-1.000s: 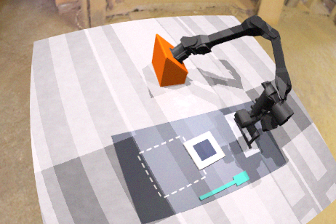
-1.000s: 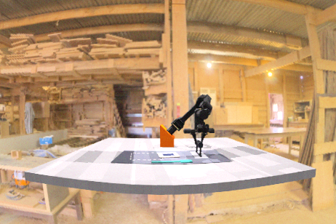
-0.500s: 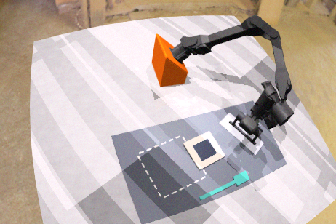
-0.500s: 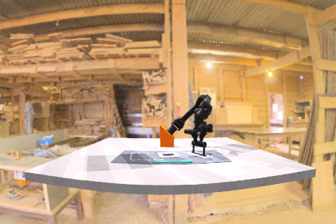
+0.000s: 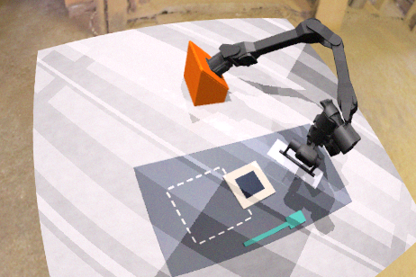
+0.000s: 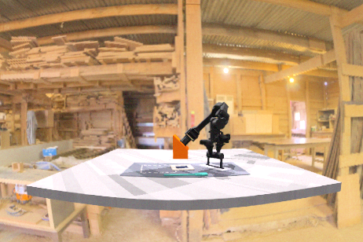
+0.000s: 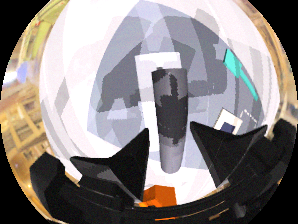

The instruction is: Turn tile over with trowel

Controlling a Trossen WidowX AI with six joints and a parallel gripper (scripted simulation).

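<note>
The small trowel lies 20 mm behind my gripper tip, 10 mm to the right of it and 30 mm below it. Also, from my gripper tip: teal trowel: 190 mm ahead, 140 mm to the right, 60 mm below; tile: 30 mm ahead, 190 mm to the right, 60 mm below; grey mat: 50 mm ahead, 170 mm to the right, 80 mm below.
</note>
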